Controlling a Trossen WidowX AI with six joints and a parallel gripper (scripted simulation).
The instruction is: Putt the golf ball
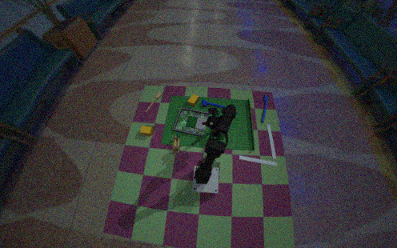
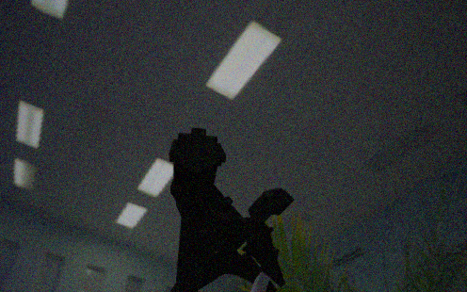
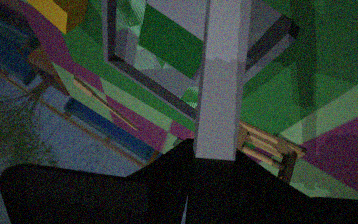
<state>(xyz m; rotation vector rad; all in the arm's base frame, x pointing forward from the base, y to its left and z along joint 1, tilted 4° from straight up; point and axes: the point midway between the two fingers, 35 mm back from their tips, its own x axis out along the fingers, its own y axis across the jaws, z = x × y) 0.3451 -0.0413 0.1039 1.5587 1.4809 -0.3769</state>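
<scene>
Right now my gripper tip is 60 mm to the left of the red putter, 50 mm above it and 20 mm short of it. Also, from my gripper tip: blue putter: 260 mm ahead, 150 mm below, 110 mm to the right; then green putting mat: 160 mm below, 120 mm ahead, 30 mm to the right; then white golf ball: 140 mm below, 80 mm to the right, 70 mm ahead.
</scene>
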